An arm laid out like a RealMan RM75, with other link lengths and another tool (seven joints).
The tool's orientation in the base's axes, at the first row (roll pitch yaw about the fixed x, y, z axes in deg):
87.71, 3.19, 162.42
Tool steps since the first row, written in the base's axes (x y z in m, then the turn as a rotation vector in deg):
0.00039, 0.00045, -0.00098, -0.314, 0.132, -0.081
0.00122, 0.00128, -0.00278, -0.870, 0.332, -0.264
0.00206, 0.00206, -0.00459, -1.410, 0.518, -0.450
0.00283, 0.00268, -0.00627, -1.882, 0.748, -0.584
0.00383, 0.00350, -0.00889, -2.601, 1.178, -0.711
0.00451, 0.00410, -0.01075, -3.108, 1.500, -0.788
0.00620, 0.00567, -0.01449, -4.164, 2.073, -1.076
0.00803, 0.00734, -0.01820, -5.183, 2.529, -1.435
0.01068, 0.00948, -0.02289, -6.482, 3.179, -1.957
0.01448, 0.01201, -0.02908, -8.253, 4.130, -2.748
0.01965, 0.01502, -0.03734, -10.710, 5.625, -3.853
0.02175, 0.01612, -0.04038, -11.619, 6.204, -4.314
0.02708, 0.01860, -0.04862, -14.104, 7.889, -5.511
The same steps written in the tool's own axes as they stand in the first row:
-0.00018, -0.00101, 0.00051, 0.343, -0.063, 0.028
-0.00062, -0.00288, 0.00147, 0.943, -0.214, 0.045
-0.00108, -0.00476, 0.00240, 1.523, -0.368, 0.053
-0.00154, -0.00650, 0.00315, 2.049, -0.476, 0.126
-0.00210, -0.00919, 0.00413, 2.870, -0.565, 0.315
-0.00246, -0.01111, 0.00483, 3.454, -0.616, 0.467
-0.00339, -0.01498, 0.00668, 4.648, -0.847, 0.685
-0.00442, -0.01884, 0.00868, 5.776, -1.148, 0.800
-0.00603, -0.02373, 0.01132, 7.237, -1.598, 1.010
-0.00854, -0.03021, 0.01463, 9.254, -2.292, 1.354
-0.01210, -0.03885, 0.01872, 12.105, -3.267, 1.999
-0.01359, -0.04204, 0.02027, 13.170, -3.680, 2.260
-0.01746, -0.05066, 0.02391, 16.110, -4.748, 3.073

